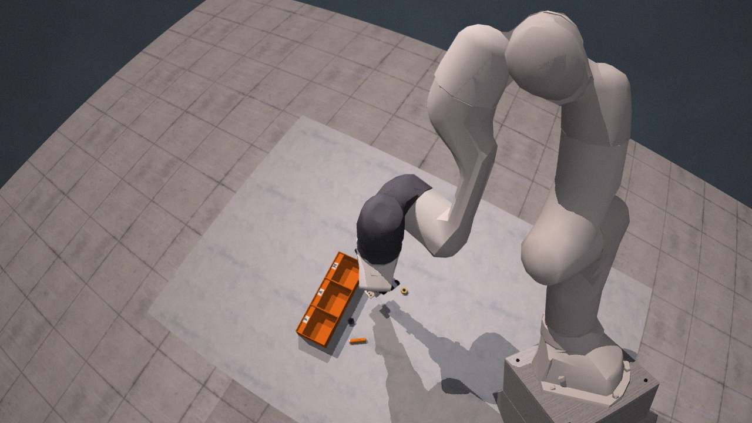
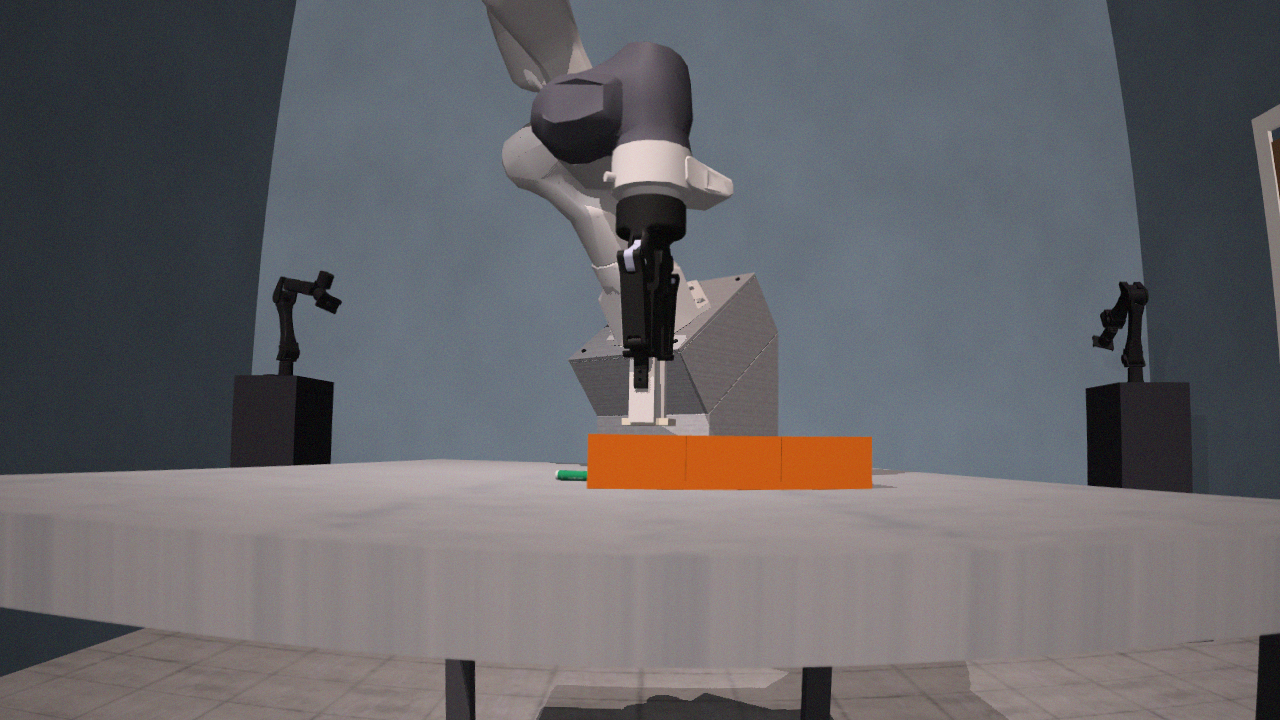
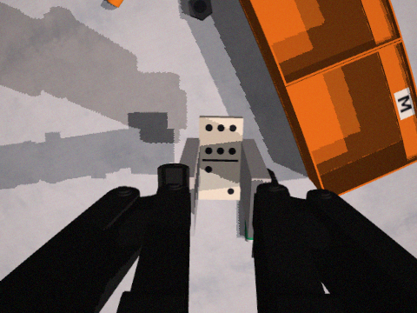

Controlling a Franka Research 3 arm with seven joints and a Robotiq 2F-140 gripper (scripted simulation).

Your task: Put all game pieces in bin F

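Right now the orange bin is 8 cm ahead of my hand, 8 cm to the left of it and 7 cm below it. Also, from my hand: green cylinder 1 cm ahead, 7 cm to the right, 9 cm below; then yellow nut 6 cm behind, 6 cm to the right, 9 cm below; then white domino 3 cm below.
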